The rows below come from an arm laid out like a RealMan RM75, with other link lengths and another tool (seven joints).
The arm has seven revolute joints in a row. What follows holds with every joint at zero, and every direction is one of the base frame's. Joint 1 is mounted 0.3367 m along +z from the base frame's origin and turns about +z. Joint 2 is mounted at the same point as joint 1 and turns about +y. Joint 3 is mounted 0.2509 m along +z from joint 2 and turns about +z. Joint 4 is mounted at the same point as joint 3 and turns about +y. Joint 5 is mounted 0.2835 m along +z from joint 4 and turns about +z. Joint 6 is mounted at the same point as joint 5 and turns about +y. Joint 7 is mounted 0.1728 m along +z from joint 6 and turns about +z. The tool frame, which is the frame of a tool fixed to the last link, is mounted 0.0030 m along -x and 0.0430 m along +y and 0.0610 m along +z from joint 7; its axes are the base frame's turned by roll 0.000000, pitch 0.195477 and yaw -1.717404 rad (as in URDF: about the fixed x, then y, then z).
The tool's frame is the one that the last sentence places.
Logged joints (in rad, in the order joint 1, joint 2, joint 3, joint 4, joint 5, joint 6, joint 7), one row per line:
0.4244 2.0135 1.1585 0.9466 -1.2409 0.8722 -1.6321
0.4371 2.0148 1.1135 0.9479 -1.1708 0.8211 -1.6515
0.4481 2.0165 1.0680 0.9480 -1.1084 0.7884 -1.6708
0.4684 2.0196 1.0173 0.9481 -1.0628 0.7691 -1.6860
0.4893 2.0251 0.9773 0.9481 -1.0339 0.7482 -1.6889
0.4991 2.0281 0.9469 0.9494 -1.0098 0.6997 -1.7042
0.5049 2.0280 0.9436 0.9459 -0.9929 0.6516 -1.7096
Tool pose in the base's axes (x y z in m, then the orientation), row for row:
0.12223 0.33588 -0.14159 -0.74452 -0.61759 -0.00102 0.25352
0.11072 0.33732 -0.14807 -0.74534 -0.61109 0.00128 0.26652
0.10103 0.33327 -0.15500 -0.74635 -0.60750 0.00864 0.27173
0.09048 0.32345 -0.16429 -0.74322 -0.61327 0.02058 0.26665
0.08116 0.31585 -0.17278 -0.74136 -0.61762 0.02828 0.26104
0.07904 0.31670 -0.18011 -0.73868 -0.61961 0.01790 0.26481
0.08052 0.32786 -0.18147 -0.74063 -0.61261 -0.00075 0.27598
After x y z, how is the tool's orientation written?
As a quaternion, x y z w.
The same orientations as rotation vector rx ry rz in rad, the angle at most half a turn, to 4 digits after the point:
-2.0234 -1.6785 -0.0028
-2.0122 -1.6497 0.0035
-2.0096 -1.6357 0.0233
-2.0063 -1.6555 0.0556
-2.0070 -1.6721 0.0766
-1.9959 -1.6742 0.0484
-1.9899 -1.6459 -0.0020

